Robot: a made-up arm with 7 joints. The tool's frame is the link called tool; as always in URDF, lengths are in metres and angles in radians. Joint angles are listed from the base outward.
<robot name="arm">
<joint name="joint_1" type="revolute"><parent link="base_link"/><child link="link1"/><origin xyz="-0.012 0.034 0.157"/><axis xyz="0 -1 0"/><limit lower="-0.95" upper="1.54"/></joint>
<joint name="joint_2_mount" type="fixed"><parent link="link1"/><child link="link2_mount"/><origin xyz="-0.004 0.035 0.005"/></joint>
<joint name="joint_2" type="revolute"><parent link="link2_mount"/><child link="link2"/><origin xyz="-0.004 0.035 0.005"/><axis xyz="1 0 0"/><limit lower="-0.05" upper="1.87"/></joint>
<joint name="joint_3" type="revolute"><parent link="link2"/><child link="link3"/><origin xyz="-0.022 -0.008 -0.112"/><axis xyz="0 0 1"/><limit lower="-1.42" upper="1.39"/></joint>
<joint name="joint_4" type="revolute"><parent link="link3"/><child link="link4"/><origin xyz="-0.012 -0.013 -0.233"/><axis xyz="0 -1 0"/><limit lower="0.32" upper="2.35"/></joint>
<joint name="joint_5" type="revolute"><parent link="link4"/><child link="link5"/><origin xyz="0.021 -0.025 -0.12"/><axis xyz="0 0 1"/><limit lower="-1.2" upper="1.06"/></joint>
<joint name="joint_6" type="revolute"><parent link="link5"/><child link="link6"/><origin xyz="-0.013 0.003 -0.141"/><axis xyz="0 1 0"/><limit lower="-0.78" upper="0.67"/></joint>
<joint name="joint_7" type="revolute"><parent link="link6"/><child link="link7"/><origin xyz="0.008 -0.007 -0.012"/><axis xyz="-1 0 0"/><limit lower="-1.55" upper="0.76"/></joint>
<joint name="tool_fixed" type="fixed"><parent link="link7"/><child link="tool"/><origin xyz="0 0.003 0.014"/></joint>
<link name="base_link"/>
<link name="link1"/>
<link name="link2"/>
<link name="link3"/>
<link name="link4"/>
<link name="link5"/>
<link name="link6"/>
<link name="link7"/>
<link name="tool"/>
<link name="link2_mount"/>
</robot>
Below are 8 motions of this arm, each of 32 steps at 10 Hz.
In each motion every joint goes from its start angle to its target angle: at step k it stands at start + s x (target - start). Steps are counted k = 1, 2, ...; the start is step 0. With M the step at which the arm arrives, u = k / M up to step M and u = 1 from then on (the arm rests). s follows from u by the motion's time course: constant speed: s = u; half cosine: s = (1 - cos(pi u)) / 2; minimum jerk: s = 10 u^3 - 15 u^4 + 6 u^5.
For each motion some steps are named. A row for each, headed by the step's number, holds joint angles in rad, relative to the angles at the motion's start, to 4 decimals.
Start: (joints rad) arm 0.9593 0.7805 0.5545 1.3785 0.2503 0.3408 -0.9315
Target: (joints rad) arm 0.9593 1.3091 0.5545 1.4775 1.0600 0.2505 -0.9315
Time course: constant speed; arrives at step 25
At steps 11, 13, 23, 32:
11: 0.0000 0.2326 0.0000 0.0436 0.3563 -0.0397 0.0000
13: 0.0000 0.2749 0.0000 0.0515 0.4210 -0.0470 0.0000
23: 0.0000 0.4863 0.0000 0.0911 0.7449 -0.0831 0.0000
32: 0.0000 0.5286 0.0000 0.0990 0.8097 -0.0903 0.0000

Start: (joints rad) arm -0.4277 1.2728 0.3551 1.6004 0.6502 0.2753 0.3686
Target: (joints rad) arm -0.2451 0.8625 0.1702 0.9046 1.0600 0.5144 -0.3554
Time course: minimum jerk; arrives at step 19
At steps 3, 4, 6, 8, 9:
3: 0.0056 -0.0126 -0.0057 -0.0213 0.0126 0.0073 -0.0222
4: 0.0121 -0.0272 -0.0123 -0.0461 0.0272 0.0159 -0.0480
6: 0.0337 -0.0757 -0.0341 -0.1284 0.0756 0.0441 -0.1336
8: 0.0647 -0.1454 -0.0655 -0.2466 0.1452 0.0847 -0.2566
9: 0.0823 -0.1849 -0.0833 -0.3136 0.1847 0.1078 -0.3263

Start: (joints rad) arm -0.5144 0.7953 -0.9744 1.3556 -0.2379 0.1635 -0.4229
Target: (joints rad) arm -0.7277 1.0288 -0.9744 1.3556 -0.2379 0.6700 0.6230
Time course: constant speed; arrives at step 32
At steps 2, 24, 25, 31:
2: -0.0133 0.0146 0.0000 0.0000 0.0000 0.0317 0.0654
24: -0.1600 0.1751 0.0000 0.0000 0.0000 0.3799 0.7844
25: -0.1666 0.1824 0.0000 0.0000 0.0000 0.3957 0.8171
31: -0.2066 0.2262 0.0000 0.0000 0.0000 0.4907 1.0132

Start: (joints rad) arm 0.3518 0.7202 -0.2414 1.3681 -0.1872 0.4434 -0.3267
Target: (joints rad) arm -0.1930 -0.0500 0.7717 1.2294 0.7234 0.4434 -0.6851
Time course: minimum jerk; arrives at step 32
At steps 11, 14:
11: -0.1229 -0.1737 0.2285 -0.0313 0.2054 0.0000 -0.0808
14: -0.2092 -0.2958 0.3891 -0.0533 0.3497 0.0000 -0.1376

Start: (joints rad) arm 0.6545 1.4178 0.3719 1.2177 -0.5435 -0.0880 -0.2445
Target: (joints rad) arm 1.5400 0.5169 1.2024 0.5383 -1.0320 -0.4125 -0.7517
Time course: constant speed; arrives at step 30
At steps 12, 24, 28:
12: 0.3542 -0.3604 0.3322 -0.2718 -0.1954 -0.1298 -0.2029
24: 0.7084 -0.7207 0.6644 -0.5435 -0.3908 -0.2596 -0.4058
28: 0.8265 -0.8408 0.7751 -0.6341 -0.4559 -0.3029 -0.4734

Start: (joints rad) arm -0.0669 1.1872 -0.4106 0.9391 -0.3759 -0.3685 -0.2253
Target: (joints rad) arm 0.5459 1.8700 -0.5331 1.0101 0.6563 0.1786 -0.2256
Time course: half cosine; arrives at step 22
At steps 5, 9, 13, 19, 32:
5: 0.0748 0.0834 -0.0150 0.0087 0.1261 0.0668 0.0000
9: 0.2201 0.2452 -0.0440 0.0255 0.3707 0.1965 -0.0001
13: 0.3927 0.4376 -0.0785 0.0455 0.6615 0.3506 -0.0002
19: 0.5851 0.6519 -0.1170 0.0678 0.9856 0.5224 -0.0003
32: 0.6128 0.6828 -0.1225 0.0710 1.0322 0.5471 -0.0003

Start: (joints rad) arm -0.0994 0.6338 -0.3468 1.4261 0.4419 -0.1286 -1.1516
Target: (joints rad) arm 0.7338 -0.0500 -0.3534 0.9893 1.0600 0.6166 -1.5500
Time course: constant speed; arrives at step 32
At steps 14, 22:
14: 0.3645 -0.2992 -0.0029 -0.1911 0.2704 0.3260 -0.1743
22: 0.5728 -0.4701 -0.0045 -0.3003 0.4249 0.5123 -0.2739

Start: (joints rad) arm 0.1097 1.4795 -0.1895 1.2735 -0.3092 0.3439 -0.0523
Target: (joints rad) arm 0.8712 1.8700 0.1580 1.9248 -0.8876 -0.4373 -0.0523
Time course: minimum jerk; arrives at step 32
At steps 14, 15, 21, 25, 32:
14: 0.2924 0.1500 0.1334 0.2501 -0.2221 -0.3000 0.0000
15: 0.3362 0.1724 0.1534 0.2876 -0.2554 -0.3449 0.0000
21: 0.5897 0.3024 0.2691 0.5044 -0.4479 -0.6050 0.0000
25: 0.7057 0.3619 0.3220 0.6035 -0.5360 -0.7239 0.0000
32: 0.7615 0.3905 0.3475 0.6513 -0.5784 -0.7812 0.0000

